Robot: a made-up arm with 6 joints. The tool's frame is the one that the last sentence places.
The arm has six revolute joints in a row. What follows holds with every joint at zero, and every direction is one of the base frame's. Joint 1 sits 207.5 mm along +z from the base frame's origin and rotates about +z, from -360 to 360 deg. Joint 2 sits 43.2 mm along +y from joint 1 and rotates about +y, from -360 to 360 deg. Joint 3 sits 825.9 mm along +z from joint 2 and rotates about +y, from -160 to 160 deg. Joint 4 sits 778.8 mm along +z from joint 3 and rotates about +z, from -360 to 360 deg. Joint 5 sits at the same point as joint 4 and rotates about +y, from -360 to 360 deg. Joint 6 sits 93 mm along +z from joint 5 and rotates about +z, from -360 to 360 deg. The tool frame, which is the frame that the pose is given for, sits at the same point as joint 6; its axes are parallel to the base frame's.
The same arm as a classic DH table. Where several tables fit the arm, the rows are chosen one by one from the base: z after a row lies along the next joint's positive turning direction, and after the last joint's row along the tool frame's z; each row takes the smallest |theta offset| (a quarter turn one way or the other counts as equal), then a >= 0, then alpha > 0; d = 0 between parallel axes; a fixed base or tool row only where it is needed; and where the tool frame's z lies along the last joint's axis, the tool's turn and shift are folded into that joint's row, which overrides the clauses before.
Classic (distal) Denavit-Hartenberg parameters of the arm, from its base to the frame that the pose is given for. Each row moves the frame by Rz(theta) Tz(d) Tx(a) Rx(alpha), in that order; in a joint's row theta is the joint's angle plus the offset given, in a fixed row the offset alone. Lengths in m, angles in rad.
joint 1: theta offset 0.0000; d 0.2075; a 0.0000; alpha -1.5708
joint 2: theta offset -1.5708; d 0.0000; a 0.8259; alpha 0.0000
joint 3: theta offset 1.5708; d 0.0432; a 0.0000; alpha 1.5708
joint 4: theta offset 0.0000; d 0.7788; a 0.0000; alpha -1.5708
joint 5: theta offset 0.0000; d 0.0000; a 0.0000; alpha 1.5708
joint 6: theta offset 0.0000; d 0.0930; a 0.0000; alpha 0.0000
Joint limits (rad, base to tool): -6.2832..6.2832 -6.2832..6.2832 -2.7925..2.7925 -6.2832..6.2832 -6.2832..6.2832 -6.2832..6.2832

